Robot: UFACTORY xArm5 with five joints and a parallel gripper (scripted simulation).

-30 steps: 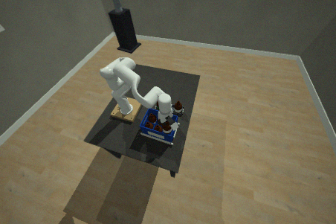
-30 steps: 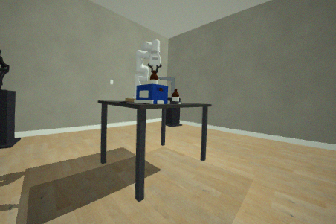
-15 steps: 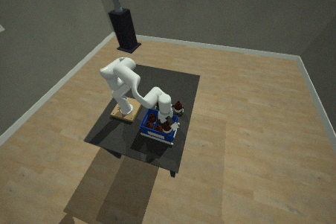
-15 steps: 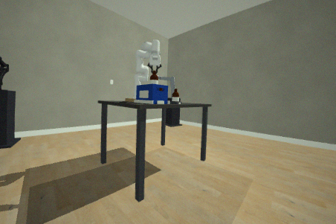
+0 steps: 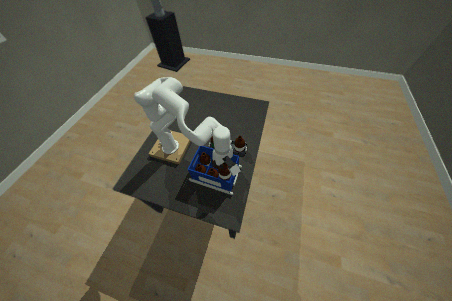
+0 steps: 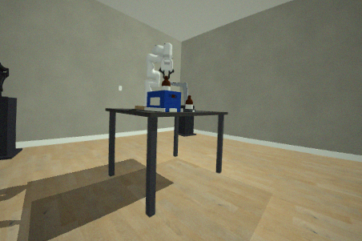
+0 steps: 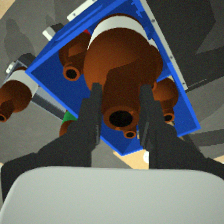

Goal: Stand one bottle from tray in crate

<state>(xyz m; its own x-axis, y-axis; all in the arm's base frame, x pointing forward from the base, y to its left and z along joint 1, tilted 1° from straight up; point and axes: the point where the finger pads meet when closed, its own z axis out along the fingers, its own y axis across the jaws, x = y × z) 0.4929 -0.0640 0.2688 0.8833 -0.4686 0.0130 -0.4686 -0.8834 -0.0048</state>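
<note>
Right now my hand is 9 cm past the blue crate, 3 cm to the right of it and 21 cm above it. From my hand the other things lie so: tray: 11 cm behind, 26 cm to the left, 29 cm below.
</note>
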